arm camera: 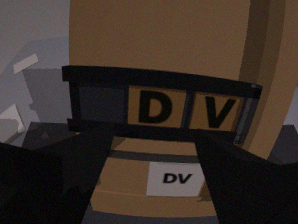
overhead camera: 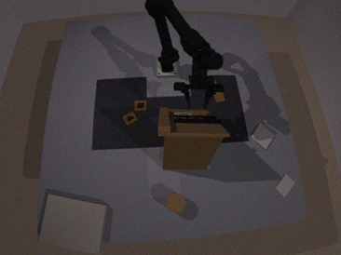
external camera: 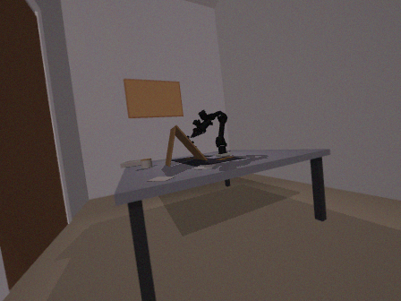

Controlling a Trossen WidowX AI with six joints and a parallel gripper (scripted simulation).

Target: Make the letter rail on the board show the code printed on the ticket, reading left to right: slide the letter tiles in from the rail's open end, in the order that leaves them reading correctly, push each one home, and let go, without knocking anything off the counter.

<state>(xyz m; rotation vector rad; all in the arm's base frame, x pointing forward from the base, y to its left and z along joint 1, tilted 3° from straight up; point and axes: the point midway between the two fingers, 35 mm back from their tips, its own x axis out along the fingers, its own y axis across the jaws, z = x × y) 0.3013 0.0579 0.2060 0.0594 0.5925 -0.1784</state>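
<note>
Right now the letter tile is 40 mm ahead of my gripper tip, 20 mm below it and 10 mm to the right of it. Round my gripper tip: white box (600 mm to the right, 370 mm ahead, 180 mm below); white ticket (110 mm below, 40 mm to the right, 30 mm behind); dark mat (190 mm below, 130 mm behind, 80 mm to the right).
</note>
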